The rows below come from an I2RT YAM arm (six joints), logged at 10 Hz.
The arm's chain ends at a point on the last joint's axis. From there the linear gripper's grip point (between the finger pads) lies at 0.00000 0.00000 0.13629 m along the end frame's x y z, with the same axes.
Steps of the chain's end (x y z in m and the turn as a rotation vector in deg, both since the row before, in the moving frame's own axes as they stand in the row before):
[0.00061 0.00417 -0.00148 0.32 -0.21 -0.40]
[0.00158 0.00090 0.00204 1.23 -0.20 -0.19]
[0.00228 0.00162 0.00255 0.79 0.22 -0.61]
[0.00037 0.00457 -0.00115 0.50 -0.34 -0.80]
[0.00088 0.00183 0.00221 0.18 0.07 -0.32]
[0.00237 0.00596 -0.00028 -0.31 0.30 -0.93]
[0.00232 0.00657 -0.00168 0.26 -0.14 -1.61]
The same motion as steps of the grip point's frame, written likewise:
[0.00011 0.00341 -0.00148 0.32 -0.21 -0.40]
[0.00110 -0.00202 0.00201 1.23 -0.20 -0.19]
[0.00279 -0.00026 0.00254 0.79 0.22 -0.61]
[-0.00045 0.00339 -0.00116 0.50 -0.34 -0.80]
[0.00105 0.00140 0.00221 0.18 0.07 -0.32]
[0.00309 0.00669 -0.00028 -0.31 0.30 -0.93]
[0.00198 0.00596 -0.00168 0.26 -0.14 -1.61]

